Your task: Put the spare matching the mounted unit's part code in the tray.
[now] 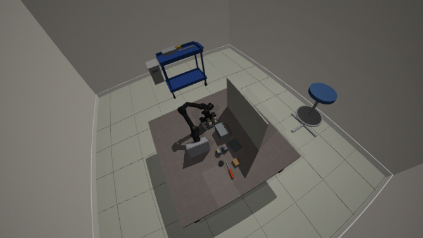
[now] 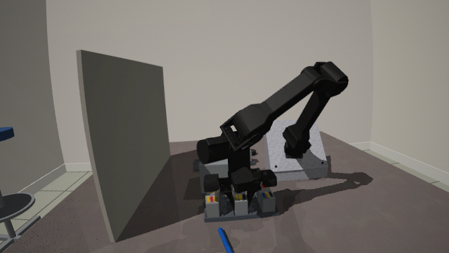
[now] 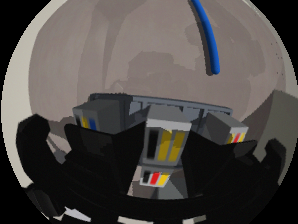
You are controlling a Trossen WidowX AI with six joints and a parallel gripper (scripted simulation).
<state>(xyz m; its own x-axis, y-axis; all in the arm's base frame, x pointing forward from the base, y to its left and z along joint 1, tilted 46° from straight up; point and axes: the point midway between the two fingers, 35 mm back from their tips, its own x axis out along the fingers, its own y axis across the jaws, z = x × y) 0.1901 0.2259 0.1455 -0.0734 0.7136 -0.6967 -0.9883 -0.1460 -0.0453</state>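
Right now my gripper tip is 3 cm to the left of the rack and 1 cm above it. Also, from my gripper tip: grey mounted unit (9 cm ahead, 20 cm to the right, 3 cm above); then grey spare (2 cm above); then blue rod (3 cm ahead, 15 cm to the left, 1 cm below).
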